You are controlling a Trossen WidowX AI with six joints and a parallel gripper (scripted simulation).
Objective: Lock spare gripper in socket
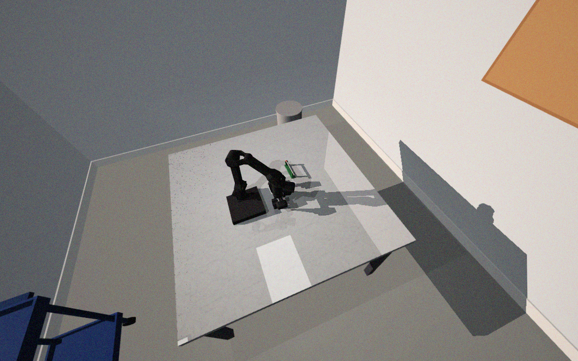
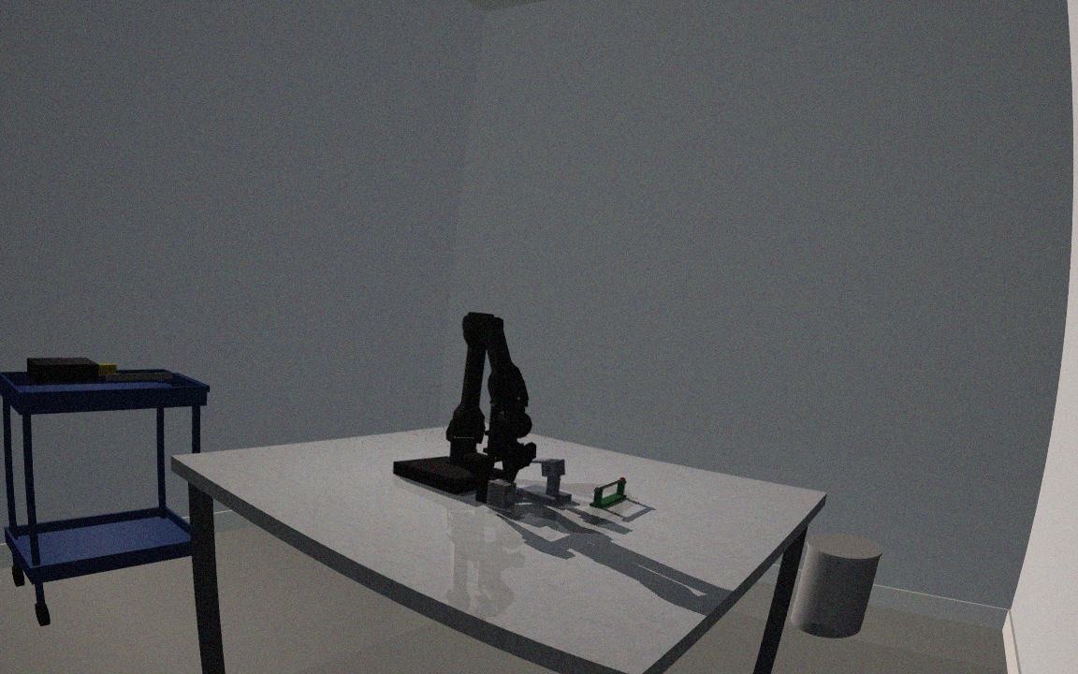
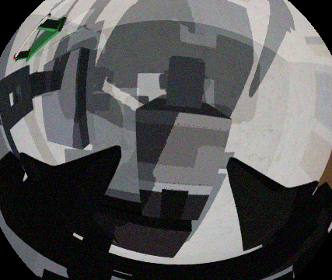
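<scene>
The spare gripper is 20 mm ahead of my gripper tip. Round my gripper tip: mount (140 mm to the left, 50 mm ahead, 30 mm above); green rack (240 mm to the left, 170 mm ahead).
</scene>
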